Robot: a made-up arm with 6 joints. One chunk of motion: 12 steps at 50 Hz.
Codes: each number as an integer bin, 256 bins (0 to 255) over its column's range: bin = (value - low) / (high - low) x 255, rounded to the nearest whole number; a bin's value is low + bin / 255 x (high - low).
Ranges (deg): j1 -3..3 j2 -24..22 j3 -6..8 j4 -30..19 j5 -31..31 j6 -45..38
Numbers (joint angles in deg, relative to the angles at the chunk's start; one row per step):
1: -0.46 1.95 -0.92 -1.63 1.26 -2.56
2: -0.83 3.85 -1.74 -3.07 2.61 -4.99
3: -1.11 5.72 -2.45 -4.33 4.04 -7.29
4: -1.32 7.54 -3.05 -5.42 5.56 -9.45
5: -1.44 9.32 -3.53 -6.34 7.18 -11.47
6: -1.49 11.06 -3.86 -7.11 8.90 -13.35
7: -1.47 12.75 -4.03 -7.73 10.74 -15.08
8: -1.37 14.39 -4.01 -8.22 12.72 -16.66
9: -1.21 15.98 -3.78 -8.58 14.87 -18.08
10: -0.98 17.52 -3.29 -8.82 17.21 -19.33
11: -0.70 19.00 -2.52 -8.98 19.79 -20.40
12: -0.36 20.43 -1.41 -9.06 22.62 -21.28
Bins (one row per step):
1: 108 144 93 148 133 130
2: 92 154 78 140 138 123
3: 80 165 65 134 144 116
4: 71 175 54 128 150 109
5: 66 185 45 123 157 103
6: 64 194 39 119 164 97
7: 65 204 36 116 172 92
8: 69 213 36 113 180 87
9: 76 222 40 111 189 83
10: 86 230 49 110 198 79
11: 98 238 63 109 209 76
12: 112 246 84 109 221 73

